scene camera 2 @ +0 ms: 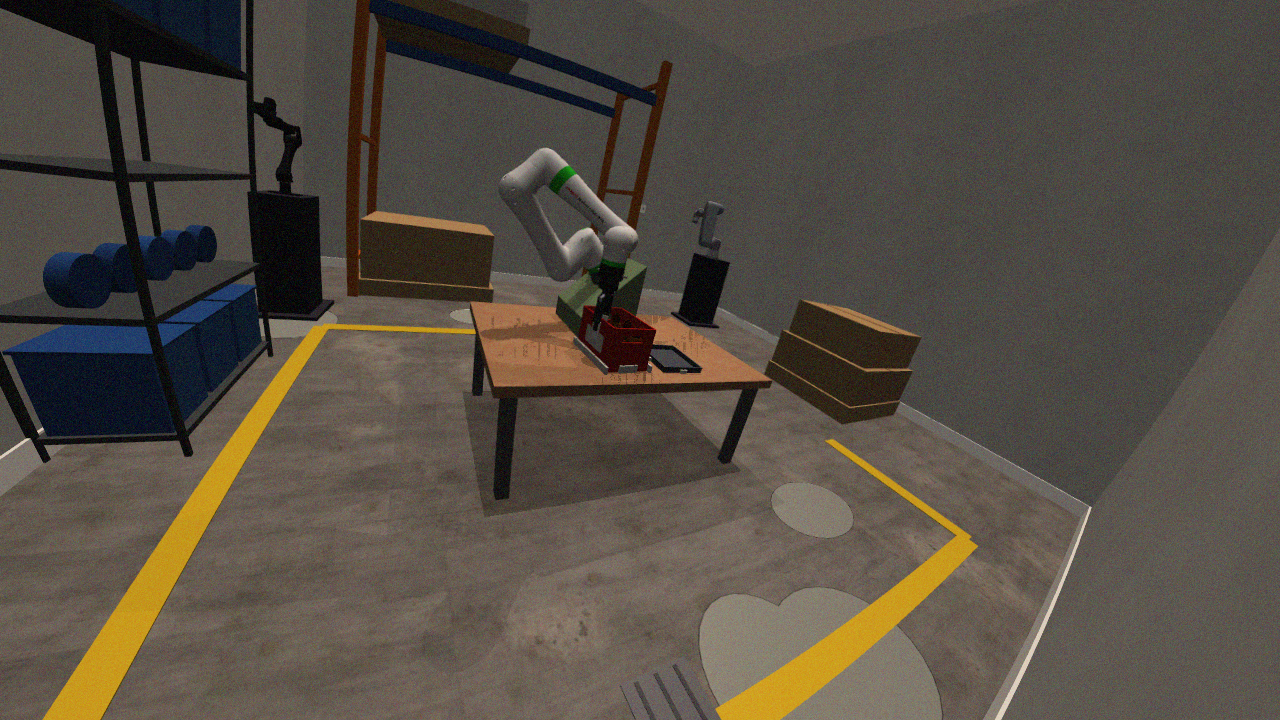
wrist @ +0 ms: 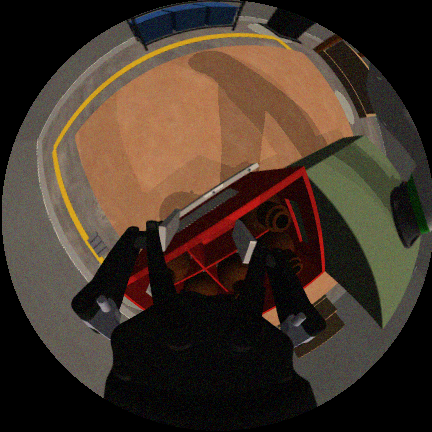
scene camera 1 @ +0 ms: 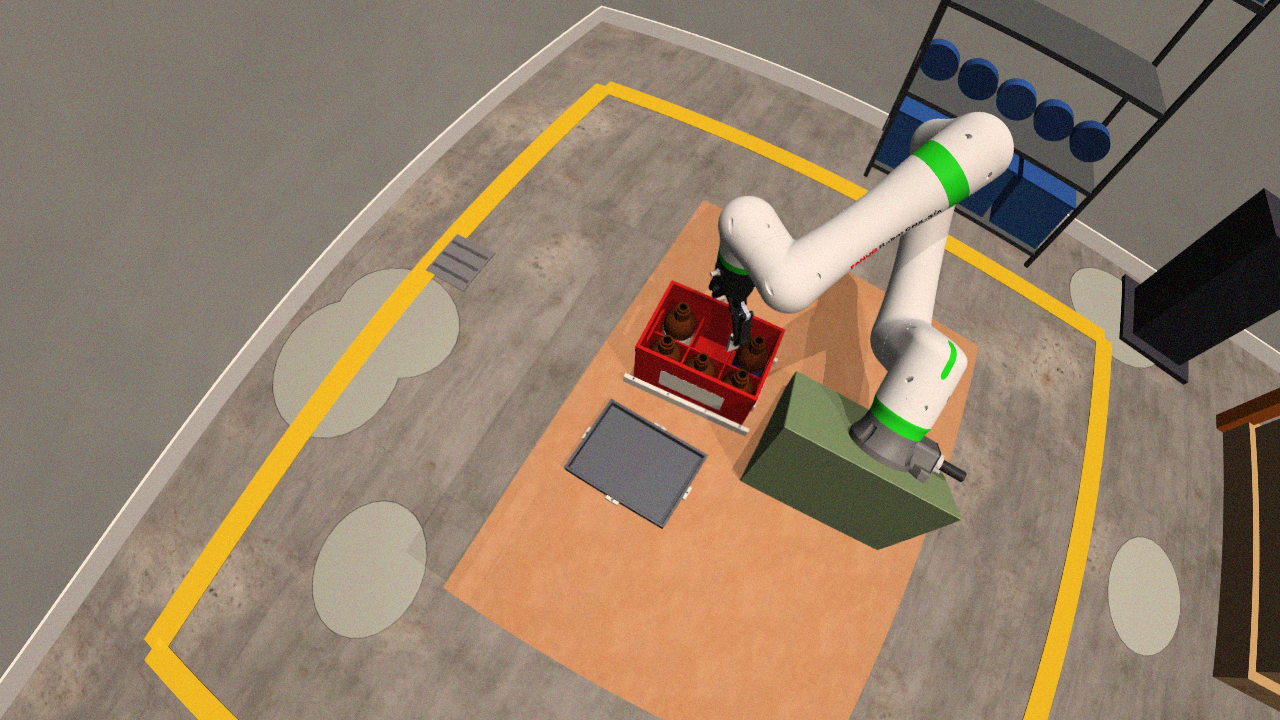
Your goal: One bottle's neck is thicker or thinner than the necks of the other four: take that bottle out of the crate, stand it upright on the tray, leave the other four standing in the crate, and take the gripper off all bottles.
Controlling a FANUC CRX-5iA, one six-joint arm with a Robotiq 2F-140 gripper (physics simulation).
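Pixels of known places: gripper, fingertip midpoint: point(scene camera 2: 597, 334) point(scene camera 1: 723, 331); arm's base at its link origin: point(scene camera 1: 880, 449).
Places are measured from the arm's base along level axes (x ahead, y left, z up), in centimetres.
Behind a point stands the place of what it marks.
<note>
A red crate point(scene camera 1: 646, 362) @[x 50.5, y 2.6, z -14.1 cm] point(scene camera 2: 633, 351) @[x 54.1, y -5.1, z -18.0 cm] point(wrist: 280, 185) @[x 31.7, y -17.7, z -9.0 cm] holds several upright brown bottles, including one at the back left point(scene camera 1: 682, 320) @[x 49.1, y -10.1, z -13.1 cm] and one at the back right point(scene camera 1: 756, 352) @[x 31.3, y -11.9, z -12.6 cm] point(wrist: 277, 218) @[x 32.5, y -14.1, z -10.2 cm]. The back middle compartment has no bottle. Which neck differs I cannot tell. My gripper point(scene camera 1: 729, 317) @[x 40.4, y -15.1, z -17.1 cm] point(scene camera 2: 601, 315) @[x 40.4, y -15.1, z -17.1 cm] point(wrist: 206, 222) @[x 40.4, y -15.1, z -17.1 cm] is open and empty, pointing down at the back side of the crate. One finger shows beside the back right bottle; its exact depth and any contact are unclear. In the wrist view the gripper body hides part of the crate. The grey tray point(scene camera 1: 635, 462) @[x 42.2, y 19.6, z -26.0 cm] point(scene camera 2: 675, 359) @[x 41.6, y 23.8, z -25.9 cm] lies in front of the crate.
A large green block point(scene camera 1: 832, 474) @[x 7.1, y 10.2, z 1.4 cm] point(scene camera 2: 631, 284) @[x 20.4, y 4.7, z 0.9 cm] point(wrist: 360, 185) @[x 11.2, y -9.8, z -10.5 cm] stands on the table point(scene camera 1: 608, 608) @[x 29.5, y 50.4, z -26.5 cm] point(scene camera 2: 537, 358) @[x 44.2, y -38.7, z -26.5 cm] to the right of the crate, with part of the arm above it. White rails run along the crate's base. A shelf rack stands beyond the table.
</note>
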